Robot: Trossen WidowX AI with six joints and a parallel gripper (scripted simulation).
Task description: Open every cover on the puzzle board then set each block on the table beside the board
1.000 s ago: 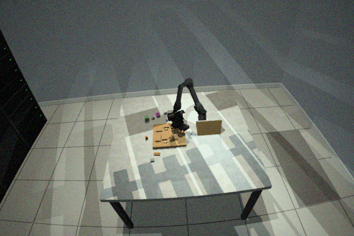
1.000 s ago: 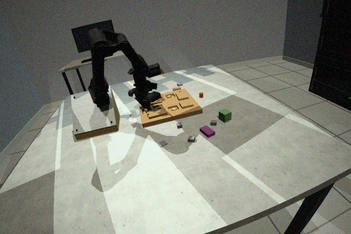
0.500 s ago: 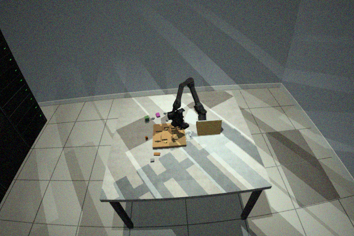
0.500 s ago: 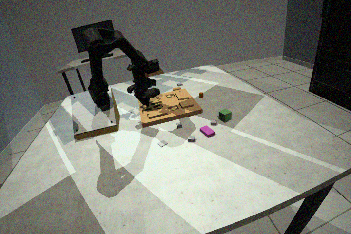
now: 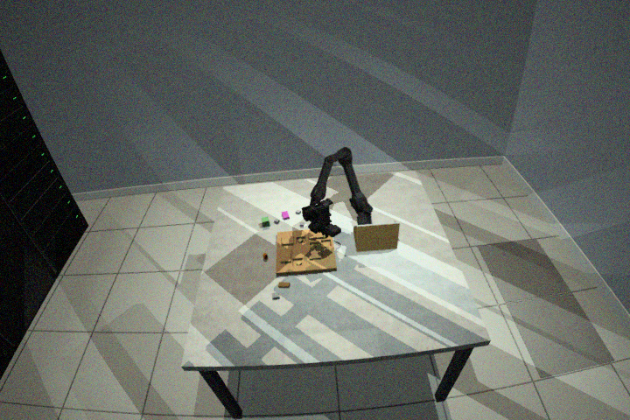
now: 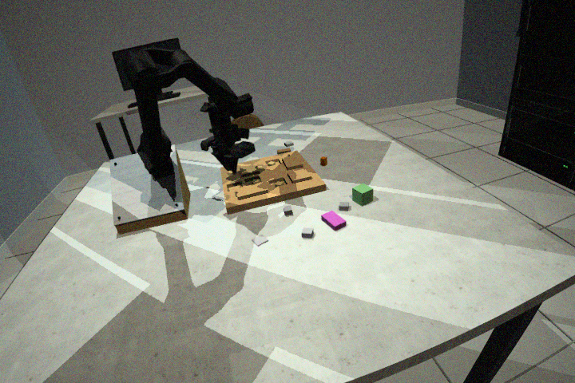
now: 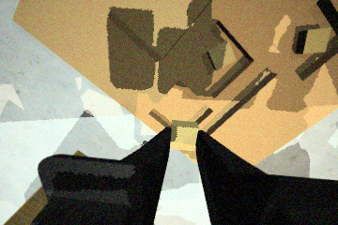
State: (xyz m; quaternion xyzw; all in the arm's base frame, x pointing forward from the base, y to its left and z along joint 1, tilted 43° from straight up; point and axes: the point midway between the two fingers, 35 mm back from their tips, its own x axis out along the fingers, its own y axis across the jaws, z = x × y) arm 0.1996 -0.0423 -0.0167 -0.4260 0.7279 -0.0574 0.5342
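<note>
My gripper tip is 11 cm short of the tan puzzle board, 1 cm to the right of it and 5 cm above it. The rest, counted from my gripper tip: magenta block: 20 cm ahead, 28 cm to the right, 6 cm below; then brown block: 23 cm ahead, 23 cm to the left, 7 cm below; then orange cylinder: 32 cm ahead, 3 cm to the left, 6 cm below.
</note>
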